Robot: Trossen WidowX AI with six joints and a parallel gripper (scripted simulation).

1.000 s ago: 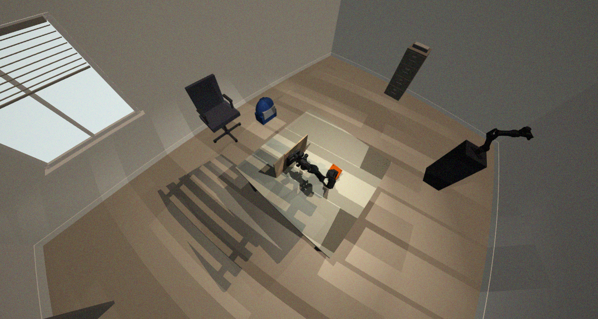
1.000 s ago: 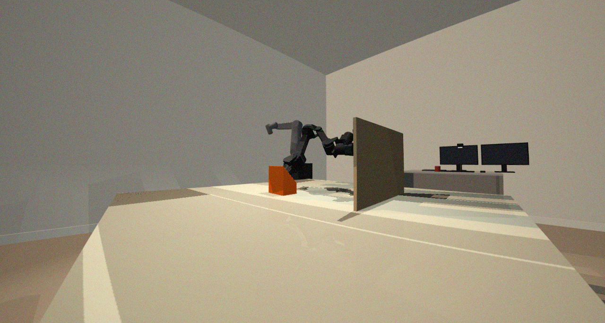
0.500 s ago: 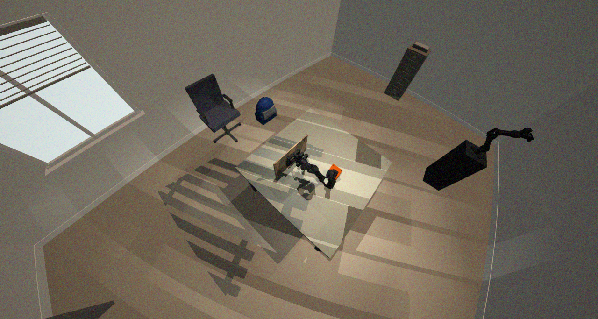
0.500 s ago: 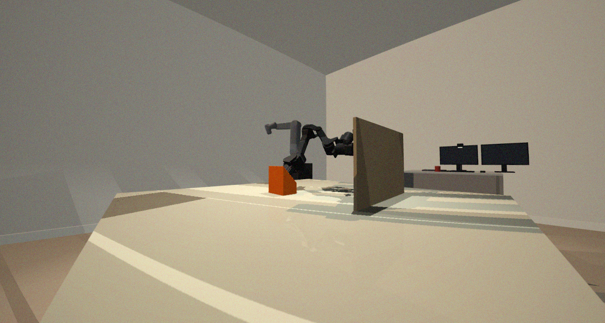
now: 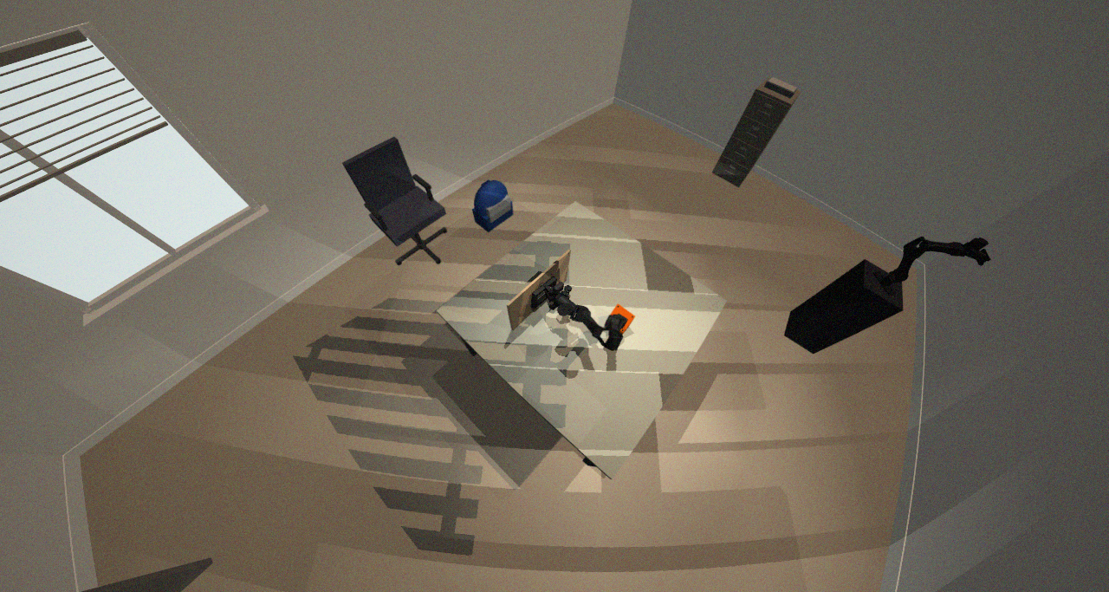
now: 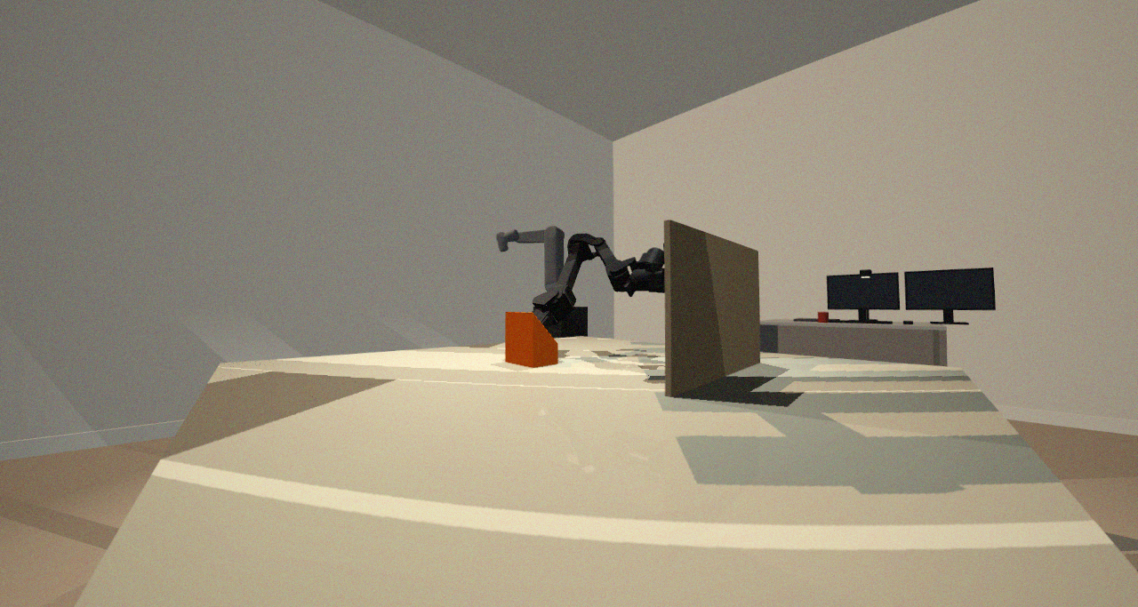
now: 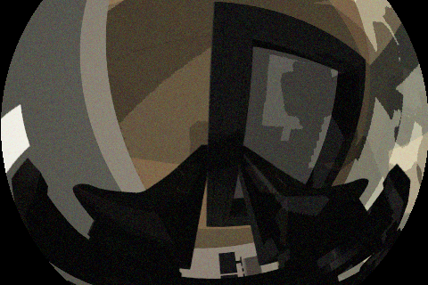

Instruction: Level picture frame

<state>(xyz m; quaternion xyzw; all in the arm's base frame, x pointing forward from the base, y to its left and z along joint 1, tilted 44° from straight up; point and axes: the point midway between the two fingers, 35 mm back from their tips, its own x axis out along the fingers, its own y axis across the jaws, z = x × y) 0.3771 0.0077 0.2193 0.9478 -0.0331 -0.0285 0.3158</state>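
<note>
Now: the black picture frame 5 cm below my gripper tip and 1 cm ahead of it. Also, from my gripper tip: brown wall board 6 cm below, 2 cm ahead.
</note>
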